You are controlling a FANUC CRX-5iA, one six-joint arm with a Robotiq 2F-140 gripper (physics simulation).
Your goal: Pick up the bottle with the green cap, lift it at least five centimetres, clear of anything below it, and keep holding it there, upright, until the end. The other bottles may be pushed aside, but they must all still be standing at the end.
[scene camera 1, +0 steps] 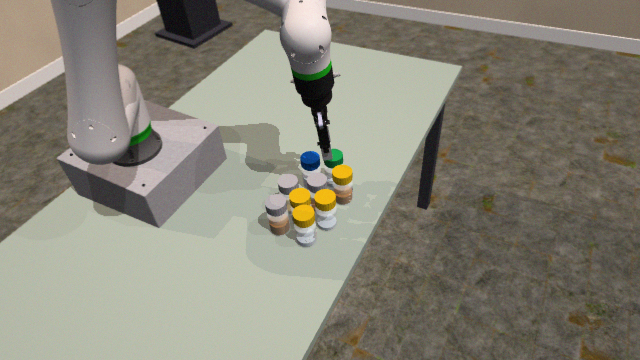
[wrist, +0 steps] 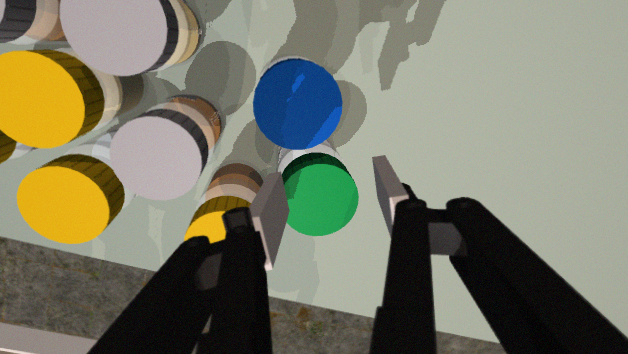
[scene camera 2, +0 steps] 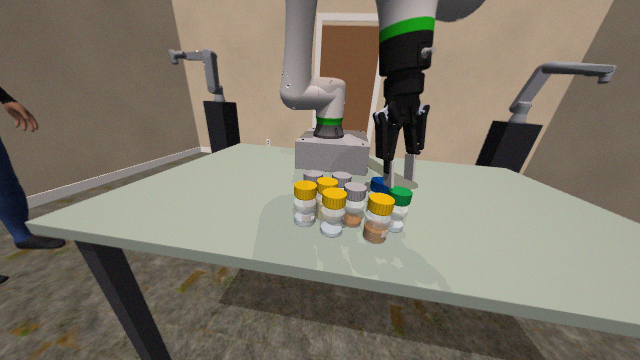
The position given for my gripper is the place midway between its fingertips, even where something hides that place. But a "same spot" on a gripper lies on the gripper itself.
my gripper: scene camera 1; wrist 329,185; scene camera 2
yellow-capped bottle: scene camera 1; wrist 234,183; scene camera 2
same spot on yellow-capped bottle: (scene camera 2: 377,220) = (scene camera 1: 350,186)
same spot on my gripper: (scene camera 2: 386,134) = (scene camera 1: 327,132)
